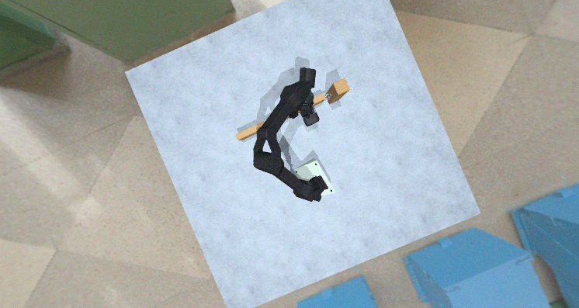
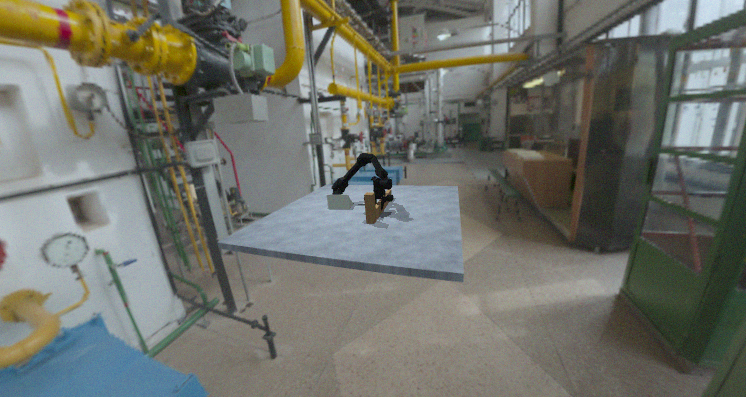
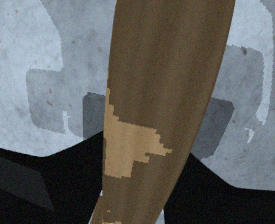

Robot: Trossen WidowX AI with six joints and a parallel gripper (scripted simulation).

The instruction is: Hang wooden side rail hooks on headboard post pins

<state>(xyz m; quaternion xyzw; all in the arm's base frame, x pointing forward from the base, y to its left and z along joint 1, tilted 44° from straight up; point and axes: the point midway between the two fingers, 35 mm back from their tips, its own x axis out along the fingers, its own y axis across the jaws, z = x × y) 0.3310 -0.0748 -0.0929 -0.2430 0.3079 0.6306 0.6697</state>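
The wooden headboard post lies 140 mm to the right of my gripper tip, 60 mm above it and 30 mm behind it.
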